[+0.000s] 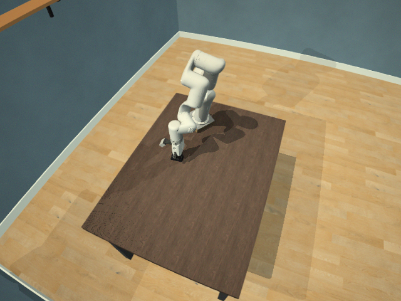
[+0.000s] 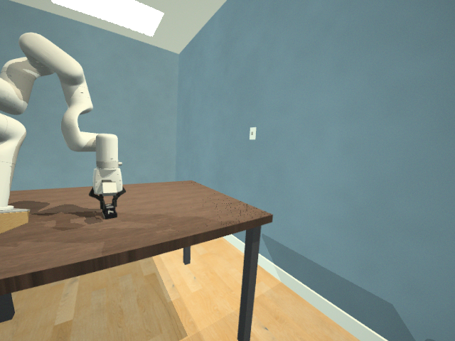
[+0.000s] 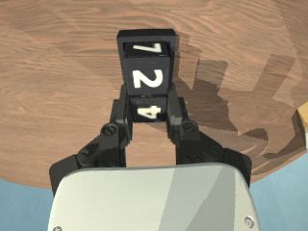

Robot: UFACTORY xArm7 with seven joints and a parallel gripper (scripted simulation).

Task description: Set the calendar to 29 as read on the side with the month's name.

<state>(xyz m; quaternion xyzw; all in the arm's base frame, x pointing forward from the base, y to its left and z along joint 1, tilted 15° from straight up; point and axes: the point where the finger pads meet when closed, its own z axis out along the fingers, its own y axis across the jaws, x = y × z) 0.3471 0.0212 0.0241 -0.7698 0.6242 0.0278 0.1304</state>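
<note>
Now: the black tray 20 mm to the right of my hand and 30 mm below it.
</note>
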